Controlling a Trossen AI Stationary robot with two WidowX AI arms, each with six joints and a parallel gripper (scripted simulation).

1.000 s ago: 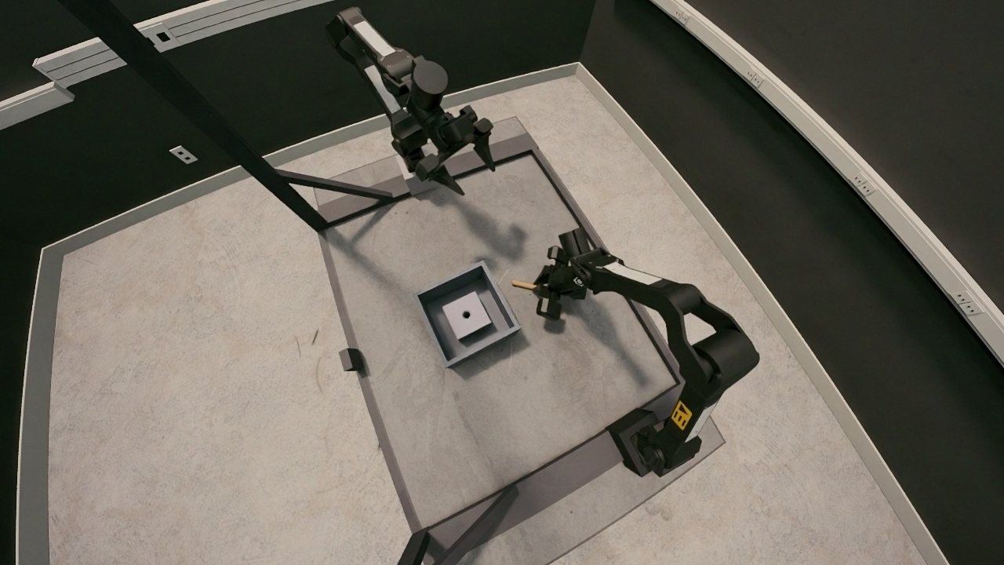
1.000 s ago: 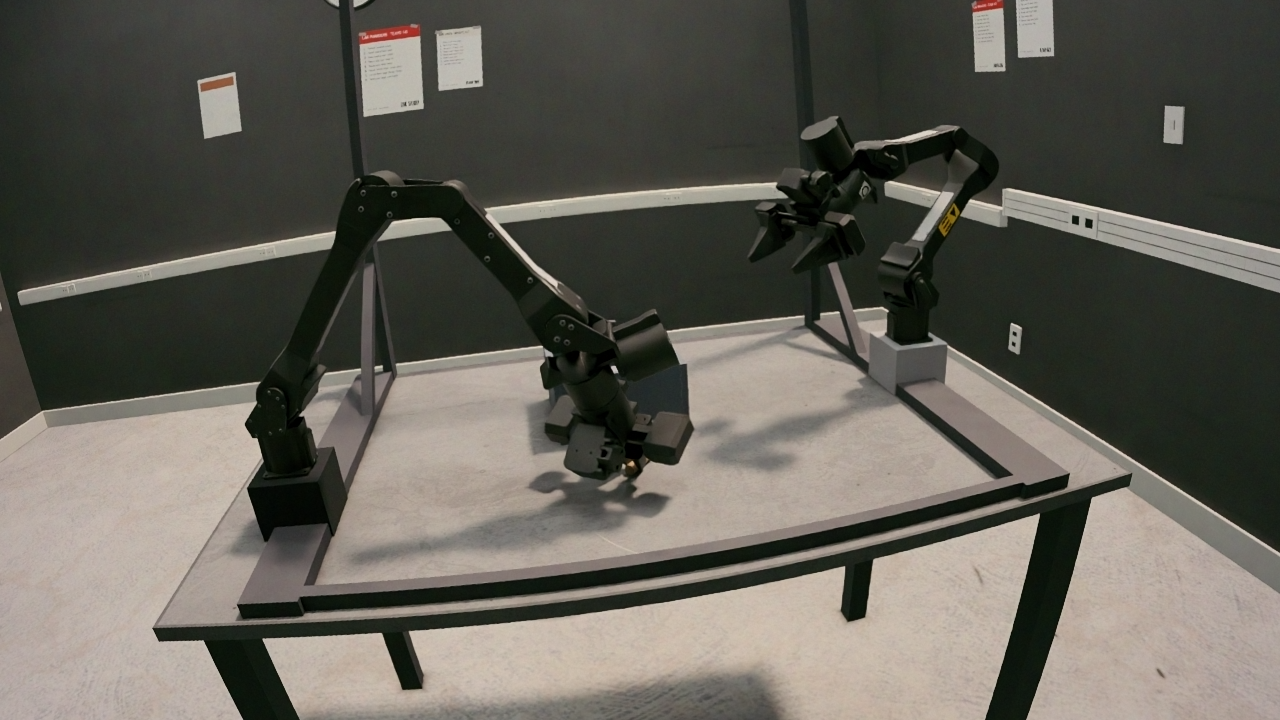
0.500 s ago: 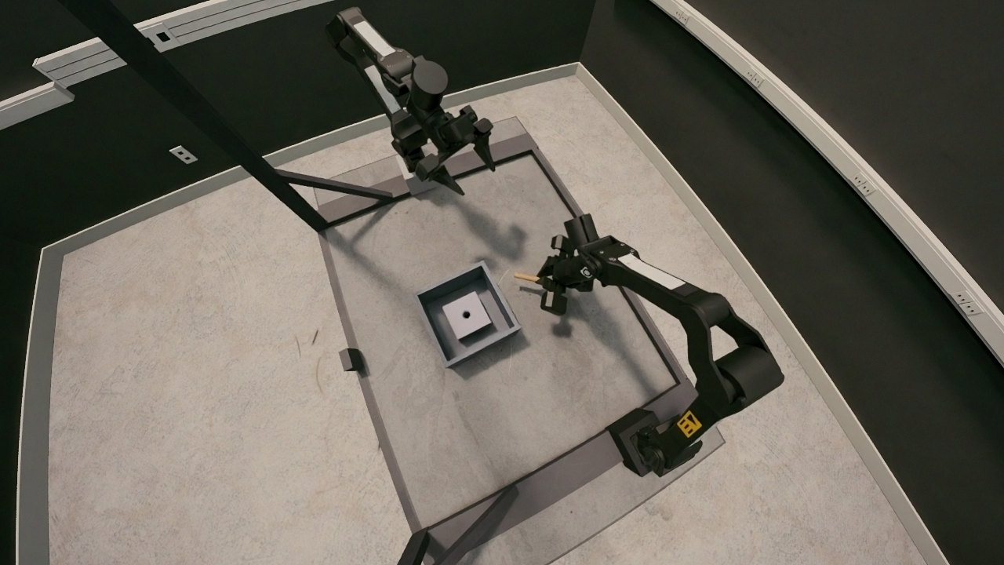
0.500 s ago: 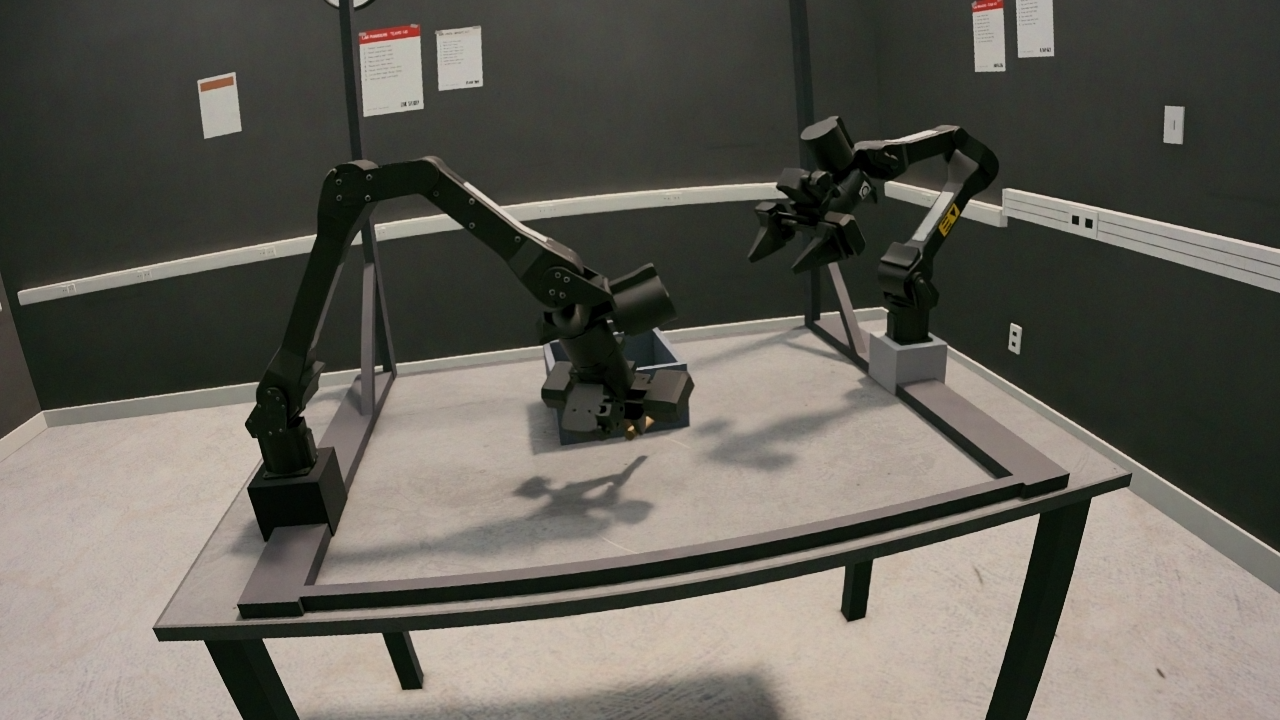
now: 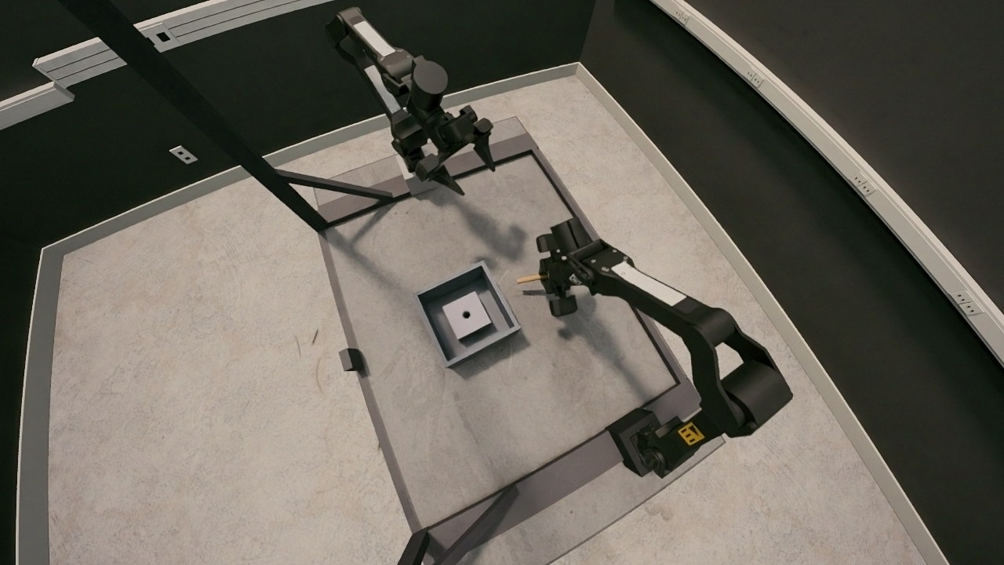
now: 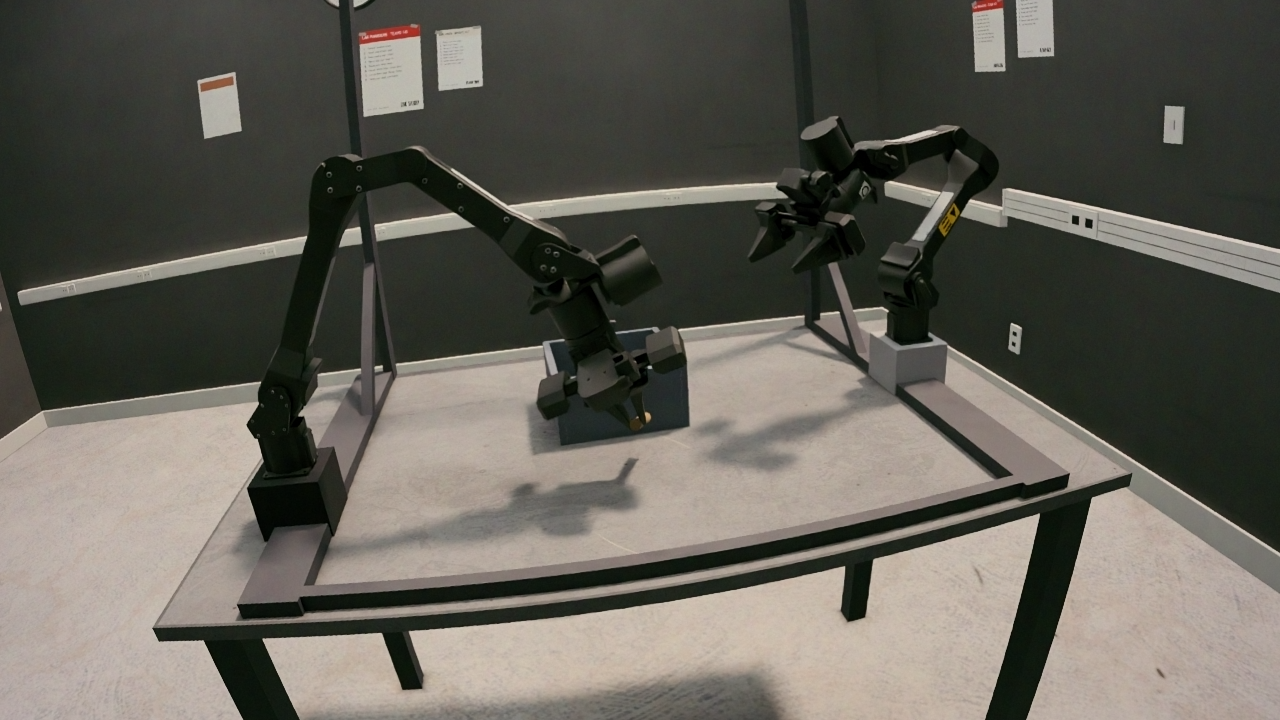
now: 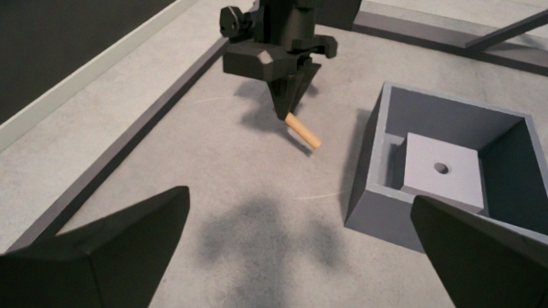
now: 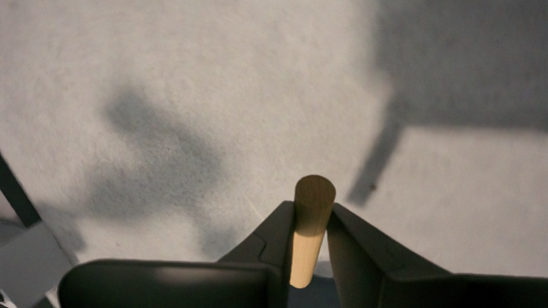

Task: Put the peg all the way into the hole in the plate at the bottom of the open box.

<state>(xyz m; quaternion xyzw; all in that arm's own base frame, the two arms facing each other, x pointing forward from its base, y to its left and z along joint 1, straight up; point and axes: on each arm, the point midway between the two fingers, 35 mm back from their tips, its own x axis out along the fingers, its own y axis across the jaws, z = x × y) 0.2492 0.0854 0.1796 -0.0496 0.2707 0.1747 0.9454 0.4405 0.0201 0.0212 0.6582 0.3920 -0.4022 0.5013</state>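
Now: the wooden peg 40 mm below my right hand, 20 mm to the left of it and 20 mm behind it. The rest, counted from my right hand: pale plate: 210 mm behind, 60 mm below, 50 mm to the left; blue-grey box: 210 mm behind, 70 mm below, 50 mm to the left.
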